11 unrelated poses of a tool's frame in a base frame.
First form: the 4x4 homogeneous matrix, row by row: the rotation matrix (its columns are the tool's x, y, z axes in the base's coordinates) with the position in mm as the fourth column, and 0 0 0 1 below. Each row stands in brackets.
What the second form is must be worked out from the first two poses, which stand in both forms.
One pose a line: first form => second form
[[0.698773 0.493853 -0.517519 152.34], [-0.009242 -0.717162 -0.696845 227.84], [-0.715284 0.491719 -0.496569 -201.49], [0 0 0 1]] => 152.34 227.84 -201.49 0.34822 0.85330 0.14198 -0.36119
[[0.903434 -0.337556 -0.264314 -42.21], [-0.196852 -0.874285 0.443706 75.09], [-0.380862 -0.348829 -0.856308 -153.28], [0 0 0 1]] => -42.21 75.09 -153.28 0.20787 -0.95316 0.14017 0.16922
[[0.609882 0.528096 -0.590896 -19.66], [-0.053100 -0.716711 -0.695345 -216.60], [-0.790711 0.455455 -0.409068 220.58], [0 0 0 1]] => -19.66 -216.60 220.58 0.34789 0.82699 0.14359 -0.41766
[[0.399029 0.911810 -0.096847 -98.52], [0.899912 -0.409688 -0.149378 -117.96], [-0.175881 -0.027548 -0.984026 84.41], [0 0 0 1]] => -98.52 -117.96 84.41 0.03645 0.83558 0.54206 -0.08160
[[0.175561 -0.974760 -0.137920 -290.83], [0.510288 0.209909 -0.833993 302.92], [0.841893 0.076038 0.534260 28.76], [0 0 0 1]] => -290.83 302.92 28.76 0.69277 0.32840 -0.35358 0.53591
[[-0.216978 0.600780 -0.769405 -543.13], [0.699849 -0.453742 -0.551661 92.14], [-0.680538 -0.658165 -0.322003 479.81], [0 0 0 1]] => -543.13 92.14 479.81 0.04265 -0.62425 -0.52087 0.58067
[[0.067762 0.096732 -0.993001 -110.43], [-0.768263 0.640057 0.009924 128.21], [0.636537 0.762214 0.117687 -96.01], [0 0 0 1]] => -110.43 128.21 -96.01 0.67556 0.27840 -0.60304 -0.32010
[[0.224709 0.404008 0.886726 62.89], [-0.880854 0.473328 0.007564 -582.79], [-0.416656 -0.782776 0.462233 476.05], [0 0 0 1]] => 62.89 -582.79 476.05 0.73489 -0.26886 0.44339 -0.43709
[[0.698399 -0.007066 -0.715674 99.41], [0.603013 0.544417 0.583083 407.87], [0.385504 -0.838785 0.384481 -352.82], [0 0 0 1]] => 99.41 407.87 -352.82 0.81045 -0.43861 -0.33968 0.18819
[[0.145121 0.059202 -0.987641 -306.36], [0.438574 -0.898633 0.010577 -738.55], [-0.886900 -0.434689 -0.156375 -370.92], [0 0 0 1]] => -306.36 -738.55 -370.92 0.15009 -0.74164 -0.16780 0.63189
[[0.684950 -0.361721 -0.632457 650.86], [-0.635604 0.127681 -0.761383 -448.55], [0.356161 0.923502 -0.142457 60.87], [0 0 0 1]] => 650.86 -448.55 60.87 0.64618 0.65187 -0.38249 -0.10596
